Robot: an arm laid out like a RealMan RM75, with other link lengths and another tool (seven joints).
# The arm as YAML. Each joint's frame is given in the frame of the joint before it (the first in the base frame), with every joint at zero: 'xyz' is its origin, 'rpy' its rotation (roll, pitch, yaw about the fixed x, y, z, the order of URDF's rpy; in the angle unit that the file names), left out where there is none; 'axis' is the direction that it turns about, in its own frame. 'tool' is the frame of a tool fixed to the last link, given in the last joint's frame.
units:
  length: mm
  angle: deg
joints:
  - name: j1
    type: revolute
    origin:
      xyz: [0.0, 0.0, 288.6]
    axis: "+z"
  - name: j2
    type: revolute
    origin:
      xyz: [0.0, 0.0, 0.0]
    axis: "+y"
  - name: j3
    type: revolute
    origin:
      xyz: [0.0, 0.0, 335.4]
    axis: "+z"
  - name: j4
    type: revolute
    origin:
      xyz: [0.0, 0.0, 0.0]
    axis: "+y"
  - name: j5
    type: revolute
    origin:
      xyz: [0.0, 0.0, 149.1]
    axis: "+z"
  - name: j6
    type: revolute
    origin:
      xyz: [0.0, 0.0, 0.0]
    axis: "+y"
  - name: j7
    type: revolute
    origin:
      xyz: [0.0, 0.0, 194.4]
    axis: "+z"
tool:
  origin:
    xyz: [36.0, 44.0, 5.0]
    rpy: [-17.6, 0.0, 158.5]
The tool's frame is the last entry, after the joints.
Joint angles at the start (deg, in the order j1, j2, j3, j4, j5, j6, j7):
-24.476 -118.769 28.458 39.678 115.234 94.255 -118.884
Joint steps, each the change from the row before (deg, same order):
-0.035 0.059 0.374 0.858 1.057 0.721 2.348
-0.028 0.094 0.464 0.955 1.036 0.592 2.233
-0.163 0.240 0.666 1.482 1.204 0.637 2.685
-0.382 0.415 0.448 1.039 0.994 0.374 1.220
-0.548 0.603 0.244 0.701 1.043 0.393 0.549
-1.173 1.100 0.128 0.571 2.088 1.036 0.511
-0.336 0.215 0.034 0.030 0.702 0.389 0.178
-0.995 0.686 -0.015 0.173 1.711 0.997 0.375
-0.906 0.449 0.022 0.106 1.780 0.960 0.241
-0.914 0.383 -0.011 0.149 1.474 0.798 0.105
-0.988 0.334 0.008 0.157 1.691 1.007 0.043
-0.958 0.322 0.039 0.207 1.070 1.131 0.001
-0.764 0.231 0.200 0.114 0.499 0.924 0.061
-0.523 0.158 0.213 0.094 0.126 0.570 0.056
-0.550 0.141 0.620 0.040 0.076 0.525 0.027
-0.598 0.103 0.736 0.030 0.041 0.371 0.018
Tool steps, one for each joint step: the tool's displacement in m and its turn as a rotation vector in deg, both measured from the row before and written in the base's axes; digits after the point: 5 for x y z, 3 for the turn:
0.00137 -0.00484 -0.00286 -0.006 2.249 -2.716
0.00068 -0.00448 -0.00261 0.012 2.340 -2.640
0.00062 -0.00428 -0.00194 0.211 3.165 -3.479
-0.00007 -0.00075 0.00010 -0.063 2.273 -2.091
-0.00055 0.00089 0.00148 -0.307 1.881 -1.437
-0.00048 0.00159 0.00243 -1.217 2.617 -1.977
0.00015 -0.00031 -0.00032 -0.590 0.614 -0.535
0.00060 0.00055 0.00086 -1.273 1.624 -1.423
0.00068 -0.00034 -0.00073 -1.496 1.416 -1.121
0.00130 0.00065 -0.00015 -1.189 1.186 -0.991
0.00162 -0.00001 -0.00069 -1.518 1.217 -1.002
0.00318 0.00024 0.00061 -1.259 0.719 -1.146
0.00353 0.00000 0.00057 -0.983 0.340 -1.104
0.00283 0.00027 0.00063 -0.549 0.148 -0.844
0.00303 -0.00034 -0.00036 -0.848 0.287 -0.975
0.00323 0.00000 -0.00084 -0.817 0.356 -1.015

